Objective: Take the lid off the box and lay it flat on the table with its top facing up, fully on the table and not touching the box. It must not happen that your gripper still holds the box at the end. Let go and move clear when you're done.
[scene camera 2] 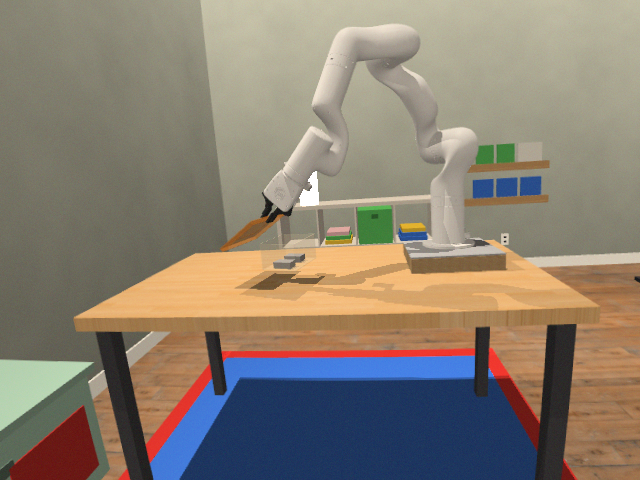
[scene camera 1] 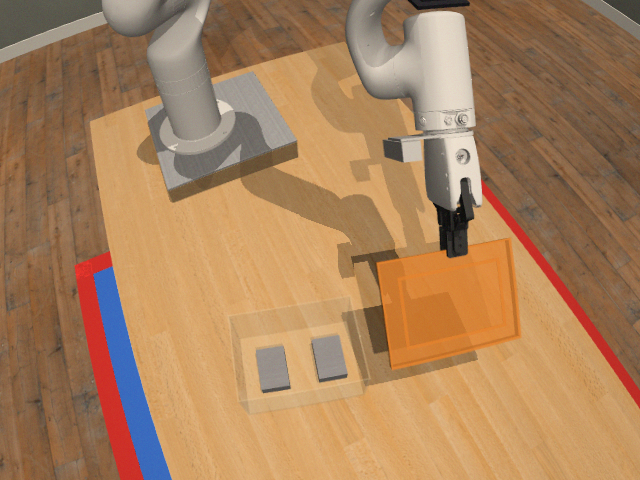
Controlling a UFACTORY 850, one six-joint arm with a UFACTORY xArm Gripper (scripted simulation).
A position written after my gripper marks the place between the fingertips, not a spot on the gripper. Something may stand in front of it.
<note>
I see my gripper (scene camera 1: 453,253), an orange lid (scene camera 1: 434,307) and a clear box (scene camera 1: 306,363).
The orange lid is seen too in scene camera 2 (scene camera 2: 255,228). The clear box shows as well in scene camera 2 (scene camera 2: 288,252). My gripper also shows in scene camera 2 (scene camera 2: 265,219).
</note>
